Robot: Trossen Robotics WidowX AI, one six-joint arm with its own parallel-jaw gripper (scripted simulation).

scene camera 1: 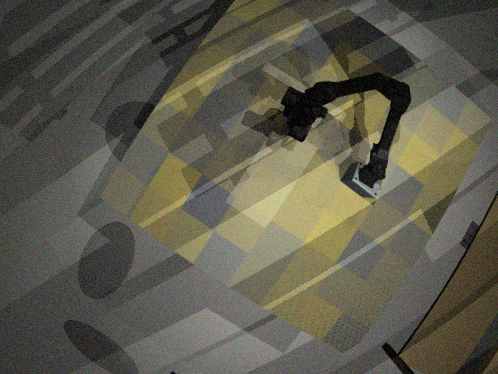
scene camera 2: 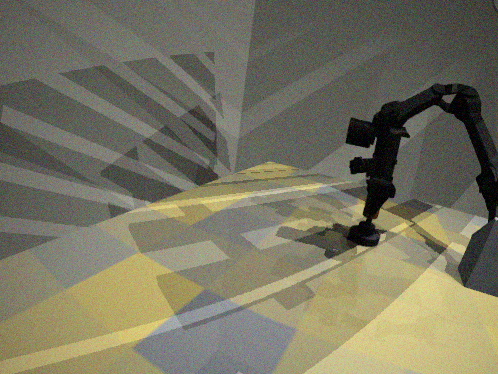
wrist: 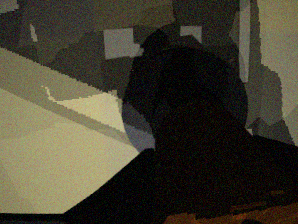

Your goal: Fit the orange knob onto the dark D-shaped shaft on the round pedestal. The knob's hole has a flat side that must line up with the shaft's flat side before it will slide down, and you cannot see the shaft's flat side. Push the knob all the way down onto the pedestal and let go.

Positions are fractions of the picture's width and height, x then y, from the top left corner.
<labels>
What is the gripper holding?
An orange knob.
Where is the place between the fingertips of the gripper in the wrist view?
0.68, 0.68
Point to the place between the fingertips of the gripper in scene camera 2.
0.74, 0.57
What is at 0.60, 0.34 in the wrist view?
A round dark pedestal.
</labels>
